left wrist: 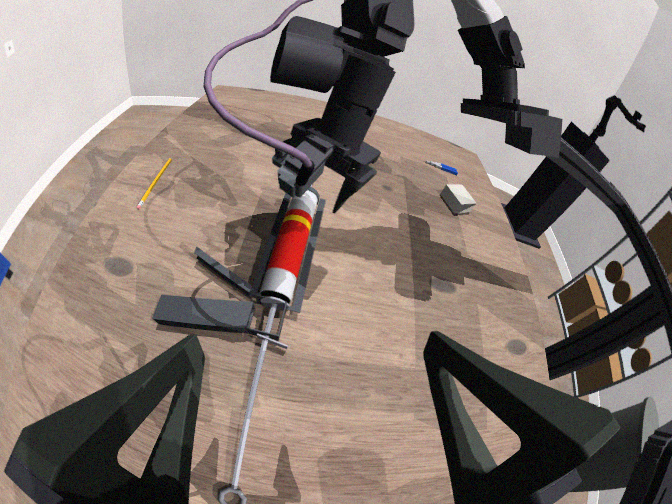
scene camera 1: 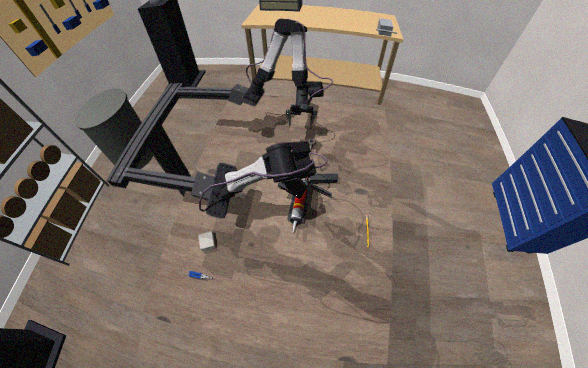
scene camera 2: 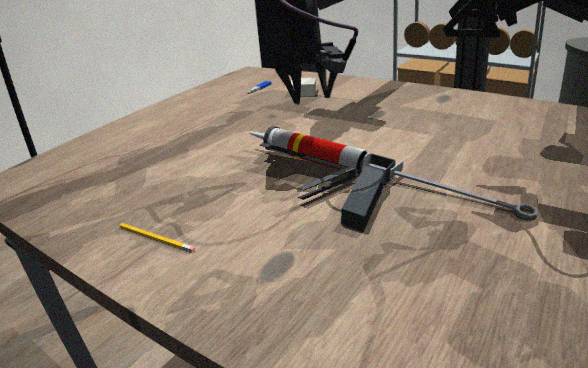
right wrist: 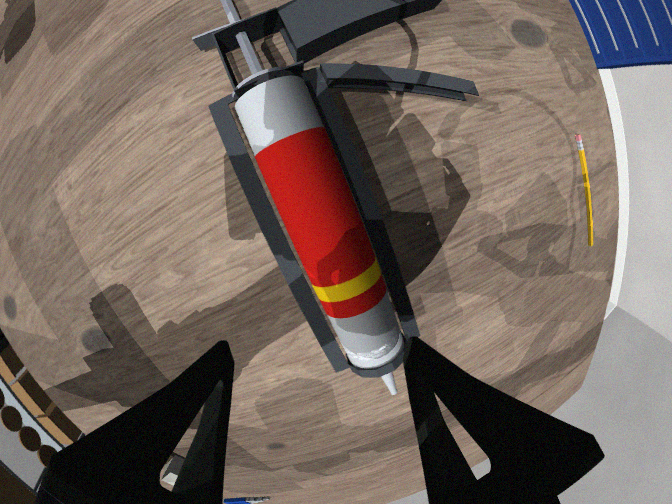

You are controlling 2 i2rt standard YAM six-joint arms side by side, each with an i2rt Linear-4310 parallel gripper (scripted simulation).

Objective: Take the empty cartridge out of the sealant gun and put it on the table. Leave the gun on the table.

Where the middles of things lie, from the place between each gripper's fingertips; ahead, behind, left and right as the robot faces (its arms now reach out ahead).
I see the cartridge (scene camera 2: 341,154) 20 mm ahead of my right hand (scene camera 2: 312,100), 10 mm to the right of it and 100 mm below it. Also, from my right hand: dark sealant gun (scene camera 2: 358,207) 60 mm ahead, 160 mm to the left, 110 mm below; pale block (left wrist: 457,197) 390 mm behind, 250 mm to the right, 110 mm below.
Right now my left hand (scene camera 2: 447,23) is 270 mm above the dark sealant gun, 100 mm to the left of it and 60 mm short of it. Also, from my left hand: cartridge 280 mm to the right, 260 mm below, 20 mm ahead; then pale block 510 mm to the right, 390 mm behind, 270 mm below.
